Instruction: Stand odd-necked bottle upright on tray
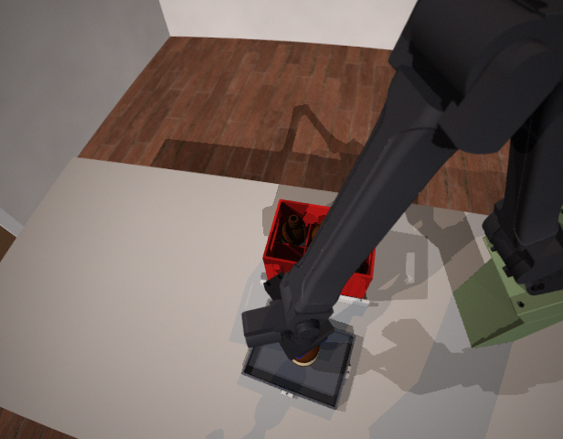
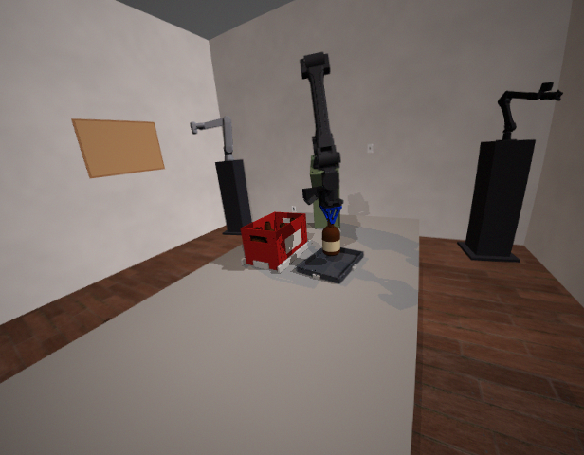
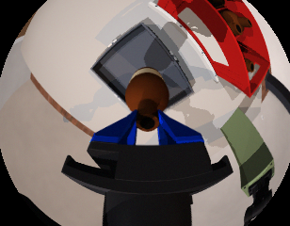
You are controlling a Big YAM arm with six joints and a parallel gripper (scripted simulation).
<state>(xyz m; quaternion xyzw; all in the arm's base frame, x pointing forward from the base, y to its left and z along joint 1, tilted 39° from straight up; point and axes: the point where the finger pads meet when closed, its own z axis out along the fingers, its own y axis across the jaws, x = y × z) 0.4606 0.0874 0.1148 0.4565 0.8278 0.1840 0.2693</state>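
Right now the brown bottle is 6 cm below my hand. The rest, counted from my hand: dark grey tray (1 cm ahead, 18 cm below); then crate (5 cm behind, 27 cm to the right, 11 cm below).
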